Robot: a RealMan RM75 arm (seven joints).
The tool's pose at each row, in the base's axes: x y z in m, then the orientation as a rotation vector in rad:
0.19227, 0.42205, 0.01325, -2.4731, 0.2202, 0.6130
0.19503, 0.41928, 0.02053, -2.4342, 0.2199, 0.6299
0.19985, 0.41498, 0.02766, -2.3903, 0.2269, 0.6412
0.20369, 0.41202, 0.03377, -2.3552, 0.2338, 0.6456
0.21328, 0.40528, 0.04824, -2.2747, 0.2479, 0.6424
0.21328, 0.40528, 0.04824, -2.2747, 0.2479, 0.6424
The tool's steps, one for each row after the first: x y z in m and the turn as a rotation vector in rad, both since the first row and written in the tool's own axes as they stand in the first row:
-0.00095, -0.00212, -0.00793, 0.0327, -0.0209, -0.0004
0.00001, -0.00350, -0.01740, 0.0721, -0.0378, 0.0026
0.00057, -0.00519, -0.02500, 0.1049, -0.0479, 0.0049
0.00232, -0.00956, -0.04301, 0.1833, -0.0627, 0.0059
0.00232, -0.00956, -0.04301, 0.1833, -0.0627, 0.0059

